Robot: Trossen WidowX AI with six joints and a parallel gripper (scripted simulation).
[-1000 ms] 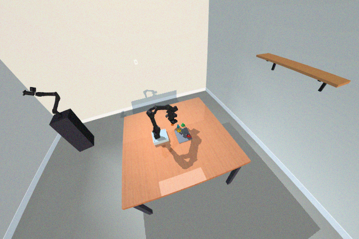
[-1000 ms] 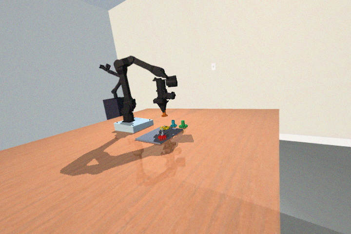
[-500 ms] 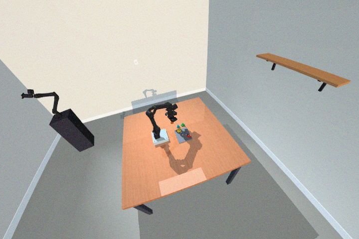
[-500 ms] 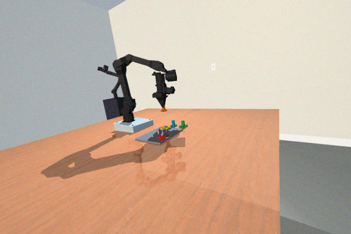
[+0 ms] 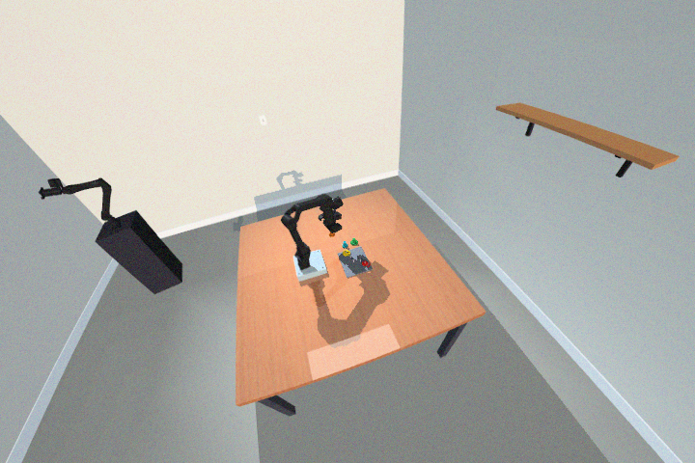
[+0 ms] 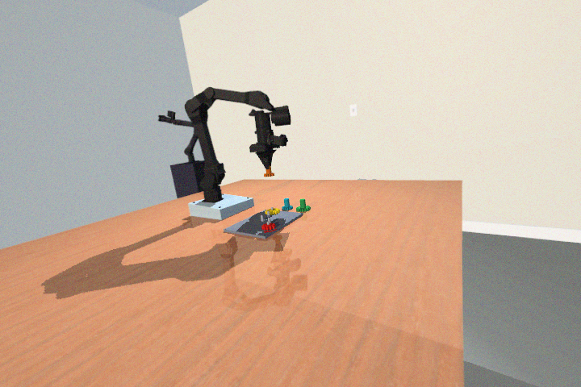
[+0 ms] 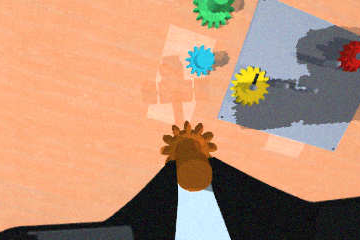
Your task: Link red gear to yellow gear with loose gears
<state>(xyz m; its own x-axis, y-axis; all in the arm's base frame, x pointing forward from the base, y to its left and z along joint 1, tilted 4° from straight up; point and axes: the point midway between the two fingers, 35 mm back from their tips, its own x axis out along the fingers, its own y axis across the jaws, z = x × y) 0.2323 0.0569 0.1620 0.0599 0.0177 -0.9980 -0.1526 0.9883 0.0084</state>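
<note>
My gripper tip is now 10 cm short of the red gear, 24 cm to the left of it and 14 cm above it. Also, from my gripper tip: teal gear (7 cm ahead, 2 cm to the right, 14 cm below); then yellow gear (4 cm ahead, 9 cm to the right, 14 cm below); then orange gear (1 cm below).
</note>
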